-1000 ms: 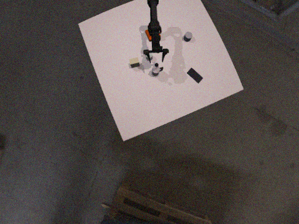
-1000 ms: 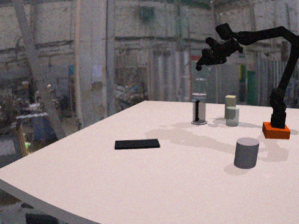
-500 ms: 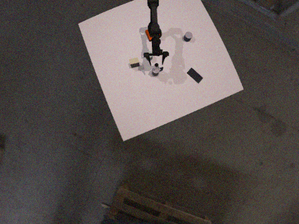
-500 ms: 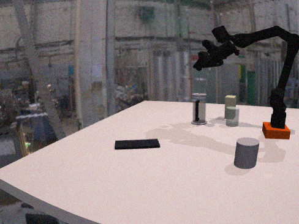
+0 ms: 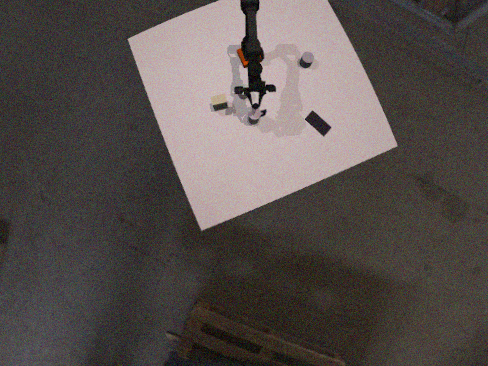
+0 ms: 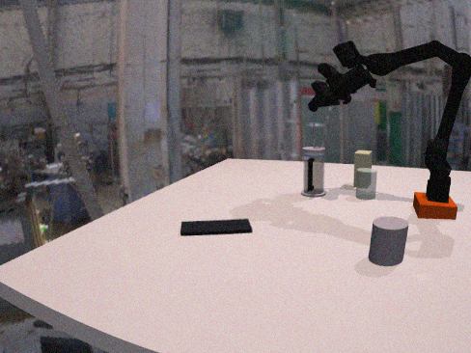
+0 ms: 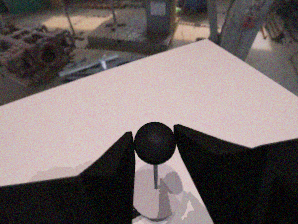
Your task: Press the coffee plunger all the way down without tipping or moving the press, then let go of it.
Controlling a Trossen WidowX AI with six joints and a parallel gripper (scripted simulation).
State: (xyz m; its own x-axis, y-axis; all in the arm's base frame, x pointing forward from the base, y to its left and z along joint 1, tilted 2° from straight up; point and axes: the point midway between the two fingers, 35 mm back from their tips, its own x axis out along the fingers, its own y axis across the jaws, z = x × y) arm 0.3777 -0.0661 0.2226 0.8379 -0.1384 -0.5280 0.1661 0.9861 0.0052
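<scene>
Now: the coffee press 13 cm below my gripper tip, 2 cm to the left of it and 1 cm behind it. Also, from my gripper tip: grey cylinder: 40 cm to the left, 29 cm behind, 22 cm below; beige block: 20 cm below, 16 cm to the right, 13 cm behind.
</scene>
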